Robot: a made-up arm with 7 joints. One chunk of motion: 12 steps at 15 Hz.
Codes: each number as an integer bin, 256 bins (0 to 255) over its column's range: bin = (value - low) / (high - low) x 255, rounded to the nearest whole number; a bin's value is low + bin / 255 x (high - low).
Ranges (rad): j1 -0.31..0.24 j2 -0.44..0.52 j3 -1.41..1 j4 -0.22..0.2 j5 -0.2..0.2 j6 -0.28..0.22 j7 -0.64..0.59
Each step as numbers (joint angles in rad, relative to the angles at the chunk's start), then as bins.
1 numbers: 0.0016 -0.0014 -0.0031 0.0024 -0.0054 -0.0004 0.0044
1 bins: 144 117 149 135 124 143 134
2 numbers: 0.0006 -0.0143 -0.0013 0.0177 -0.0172 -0.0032 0.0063
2 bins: 144 113 149 144 117 141 134
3 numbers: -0.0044 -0.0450 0.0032 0.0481 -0.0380 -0.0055 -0.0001
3 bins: 142 105 150 163 103 140 133
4 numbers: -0.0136 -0.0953 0.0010 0.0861 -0.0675 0.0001 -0.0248
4 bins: 137 92 149 186 84 143 128
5 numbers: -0.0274 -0.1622 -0.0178 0.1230 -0.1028 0.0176 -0.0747
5 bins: 131 74 147 208 62 152 117
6 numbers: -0.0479 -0.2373 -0.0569 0.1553 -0.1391 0.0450 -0.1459
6 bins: 122 54 143 228 39 166 102
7 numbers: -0.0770 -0.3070 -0.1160 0.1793 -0.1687 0.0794 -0.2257
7 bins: 108 35 137 242 20 183 86
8 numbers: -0.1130 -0.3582 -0.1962 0.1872 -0.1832 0.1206 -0.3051
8 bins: 91 22 128 247 11 204 69
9 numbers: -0.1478 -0.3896 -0.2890 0.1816 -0.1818 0.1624 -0.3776
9 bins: 75 13 119 244 12 226 54
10 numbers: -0.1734 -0.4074 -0.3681 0.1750 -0.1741 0.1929 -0.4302
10 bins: 63 9 110 240 17 241 43
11 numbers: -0.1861 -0.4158 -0.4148 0.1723 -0.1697 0.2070 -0.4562
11 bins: 57 6 105 238 19 248 38
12 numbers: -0.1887 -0.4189 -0.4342 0.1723 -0.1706 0.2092 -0.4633
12 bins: 56 6 103 238 19 249 37
